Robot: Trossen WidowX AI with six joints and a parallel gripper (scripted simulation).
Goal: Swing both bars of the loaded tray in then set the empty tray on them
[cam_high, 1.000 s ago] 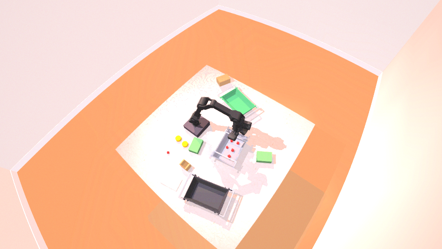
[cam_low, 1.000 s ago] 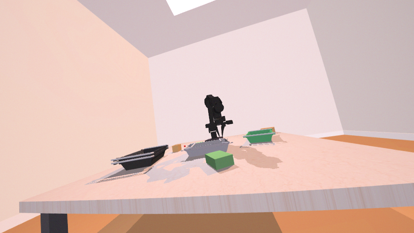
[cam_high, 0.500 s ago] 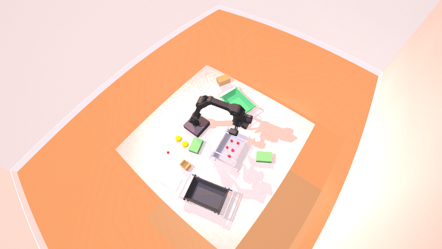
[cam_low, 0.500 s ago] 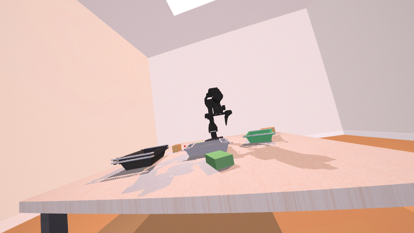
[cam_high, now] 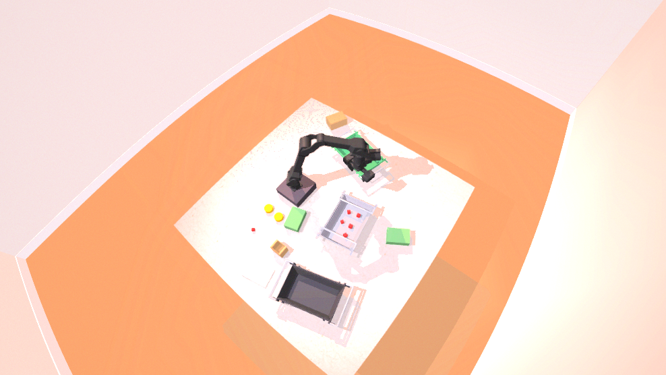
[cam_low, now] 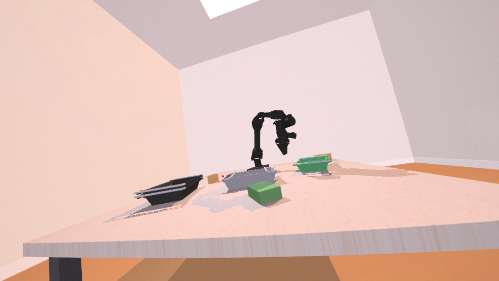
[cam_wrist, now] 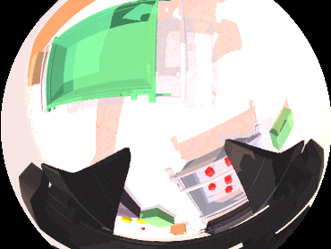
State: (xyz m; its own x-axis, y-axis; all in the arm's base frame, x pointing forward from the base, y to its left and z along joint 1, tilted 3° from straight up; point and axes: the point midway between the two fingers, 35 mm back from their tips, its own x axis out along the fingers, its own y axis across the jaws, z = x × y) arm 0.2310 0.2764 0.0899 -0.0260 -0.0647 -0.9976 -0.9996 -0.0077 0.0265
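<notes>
My gripper tip is now 15 cm past the green tray, 14 cm to the right of it and 8 cm above it. From my gripper tip the other things lie so: red block (61 cm to the right, 18 cm behind, 12 cm below).
</notes>
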